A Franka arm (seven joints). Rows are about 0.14 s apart.
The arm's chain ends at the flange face. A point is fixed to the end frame.
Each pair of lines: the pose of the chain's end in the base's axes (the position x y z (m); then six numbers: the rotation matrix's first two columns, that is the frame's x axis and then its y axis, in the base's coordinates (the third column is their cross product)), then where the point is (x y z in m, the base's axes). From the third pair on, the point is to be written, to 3 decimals.
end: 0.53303, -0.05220, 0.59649, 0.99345, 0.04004, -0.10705, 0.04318, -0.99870, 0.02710
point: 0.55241 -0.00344 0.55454
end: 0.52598, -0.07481, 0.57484, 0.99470, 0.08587, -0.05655, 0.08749, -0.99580, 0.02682
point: 0.54520 -0.02501 0.53405
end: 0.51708, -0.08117, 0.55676, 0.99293, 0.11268, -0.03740, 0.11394, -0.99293, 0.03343
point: 0.536 -0.031 0.516
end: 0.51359, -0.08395, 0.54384, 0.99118, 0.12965, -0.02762, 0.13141, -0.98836, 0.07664
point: 0.532 -0.035 0.501
